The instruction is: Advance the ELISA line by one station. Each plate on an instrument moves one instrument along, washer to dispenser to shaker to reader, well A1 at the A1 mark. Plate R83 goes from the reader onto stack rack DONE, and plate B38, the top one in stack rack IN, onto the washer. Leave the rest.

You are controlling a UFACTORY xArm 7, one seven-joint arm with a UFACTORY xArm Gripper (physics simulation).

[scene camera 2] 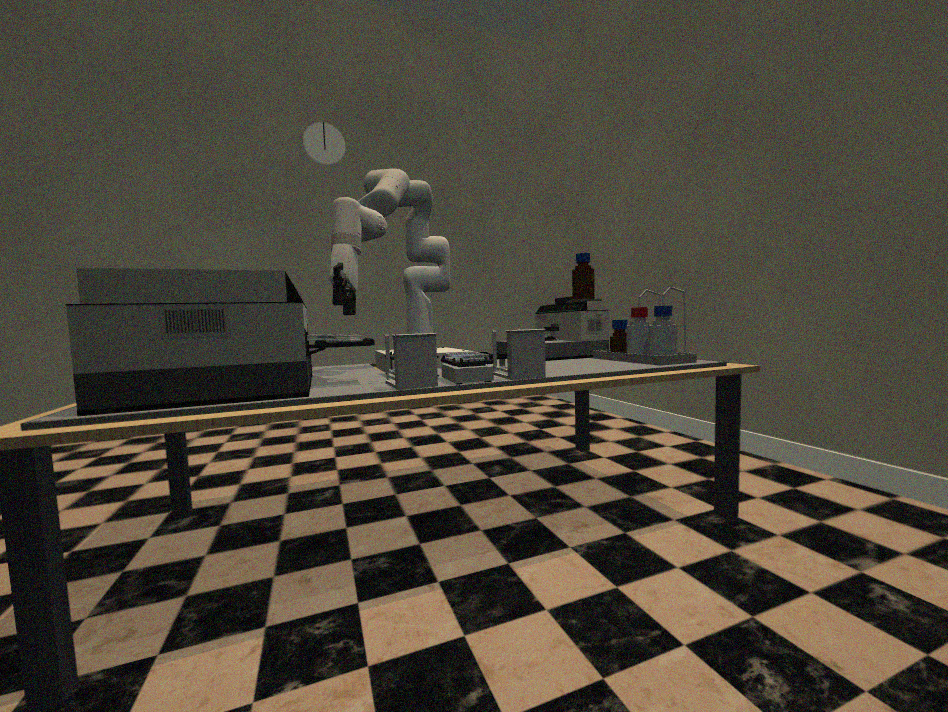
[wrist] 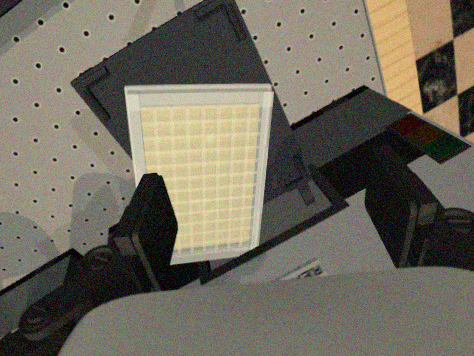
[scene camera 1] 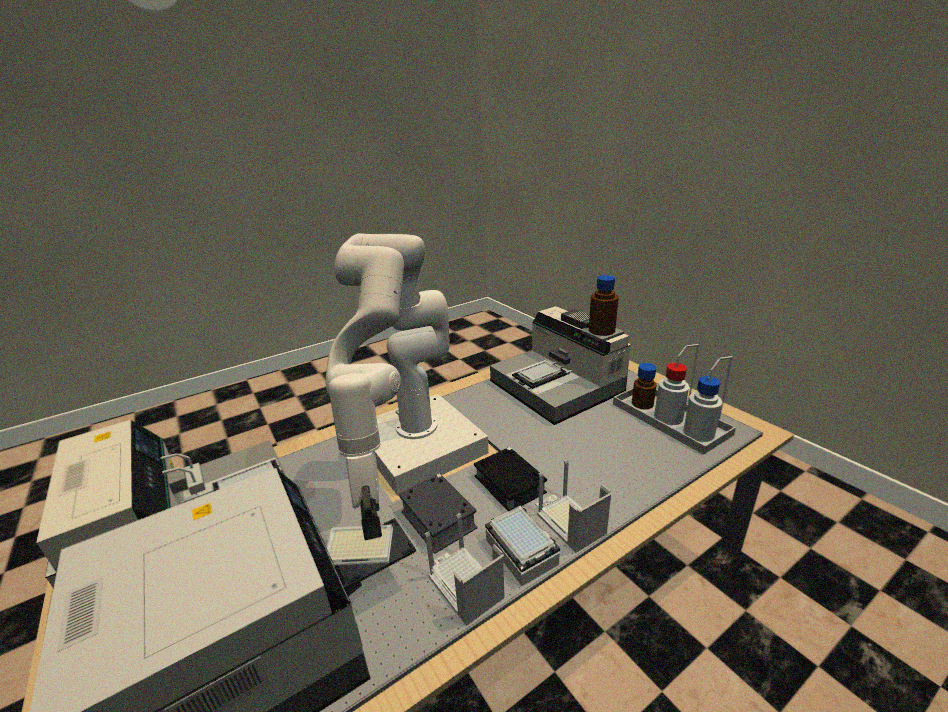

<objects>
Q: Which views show my gripper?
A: Scene camera 2, the wrist view and scene camera 1: all of them.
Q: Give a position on an upright rack holder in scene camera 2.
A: At 415,355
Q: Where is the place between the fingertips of my gripper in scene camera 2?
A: At 344,310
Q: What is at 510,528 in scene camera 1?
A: A blue-tinted plate.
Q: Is my gripper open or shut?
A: Open.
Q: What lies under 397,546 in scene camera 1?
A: A black plate nest.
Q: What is my gripper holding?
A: Nothing.
</objects>
